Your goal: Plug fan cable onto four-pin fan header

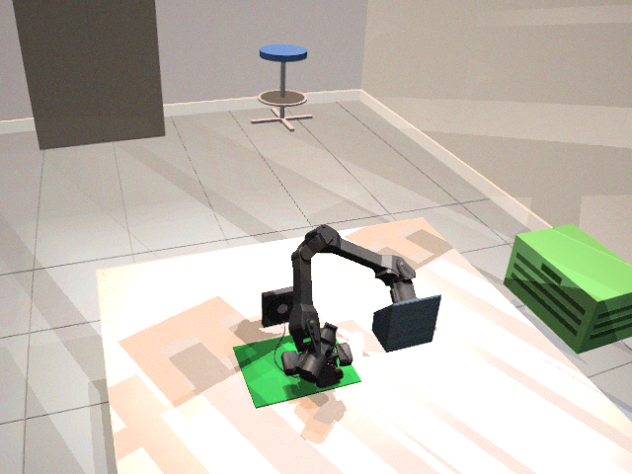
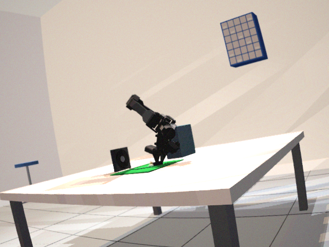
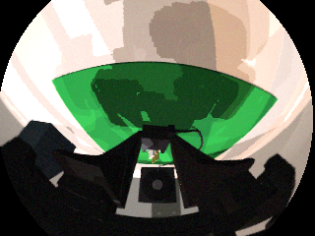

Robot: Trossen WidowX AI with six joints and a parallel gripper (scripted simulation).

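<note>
My gripper tip is 5 cm to the left of the pale four-pin header and 1 cm above it. The rest, counted from my gripper tip: dark plug (1 cm to the right); green board (4 cm to the right, 4 cm ahead, 2 cm below); black fan (23 cm to the right, 5 cm above, 3 cm ahead).
</note>
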